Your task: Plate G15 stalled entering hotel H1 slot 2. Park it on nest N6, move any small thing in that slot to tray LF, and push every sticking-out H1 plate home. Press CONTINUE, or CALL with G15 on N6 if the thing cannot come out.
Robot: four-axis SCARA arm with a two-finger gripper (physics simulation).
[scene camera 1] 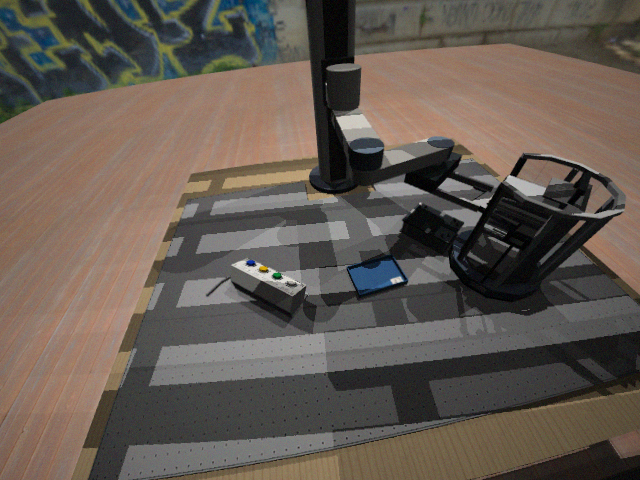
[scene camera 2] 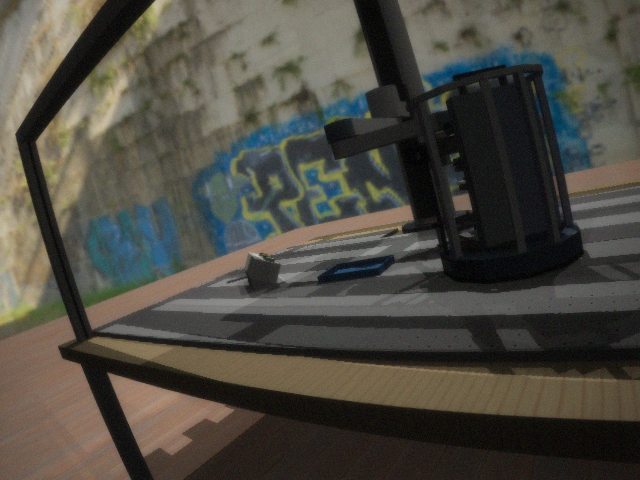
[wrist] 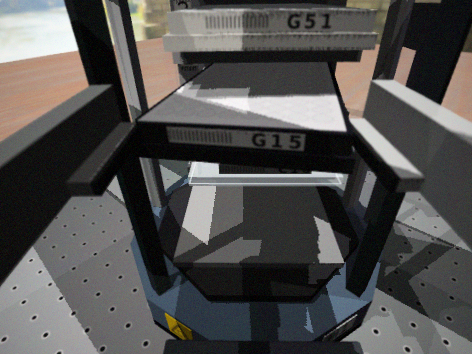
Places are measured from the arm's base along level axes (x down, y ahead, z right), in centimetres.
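Where they show: gripper, fingertip midpoint: [scene camera 1: 485, 198] [wrist: 241, 106]; arm's base at its link origin: [scene camera 1: 335, 178].
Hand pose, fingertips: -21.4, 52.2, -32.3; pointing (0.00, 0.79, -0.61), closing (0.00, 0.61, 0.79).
Things, the pixels of their top centre, and the offset from my fingertips, as dx, dy, dz. Level surfaces: height alone.
- Dark plate G15 at its top centre: [wrist: 258, 79] [scene camera 1: 501, 206] +0.0, +4.0, -1.8
- White plate G51 at its top centre: [wrist: 261, 5] [scene camera 1: 521, 202] -3.4, +6.7, -3.5
- clear plate at its top centre: [wrist: 260, 118] +3.7, +7.2, -3.7
- shallow blue tray at its top centre: [scene camera 2: 355, 265] [scene camera 1: 376, 273] +18.4, +5.8, +30.9
- control box at its top centre: [scene camera 2: 257, 253] [scene camera 1: 263, 274] +11.7, +4.5, +63.6
- black block-like fixture at its top centre: [scene camera 2: 464, 214] [scene camera 1: 434, 218] +13.1, -7.8, +7.3
- perforated board at its surface level: dx +20.1
Dark plate G15 [wrist: 232, 107] sticks out of the hotel [wrist: 142, 220] [scene camera 1: 498, 286] [scene camera 2: 511, 264] towards the wrist camera, roughly level. My gripper [wrist: 241, 106] [scene camera 1: 486, 198] is shut on it, one finger at each side near its front. White plate G51 [wrist: 270, 41] is above it in the hotel. A clear plate [wrist: 265, 179] shows lower down, its label partly hidden. No small thing shows; the space behind and under G15 is mostly hidden. A shallow blue tray [scene camera 1: 376, 276] [scene camera 2: 356, 269] lies on the board, its label unreadable. A control box [scene camera 1: 266, 289] [scene camera 2: 262, 271] carries blue, yellow, green and white buttons.
A black block-like fixture [scene camera 1: 431, 227] stands between the arm and the hotel; no label on it can be read. The hotel's dark posts rise close to both fingers. The arm's column [scene camera 1: 333, 103] [scene camera 2: 398, 56] stands at the back of the perforated board [scene camera 1: 248, 408].
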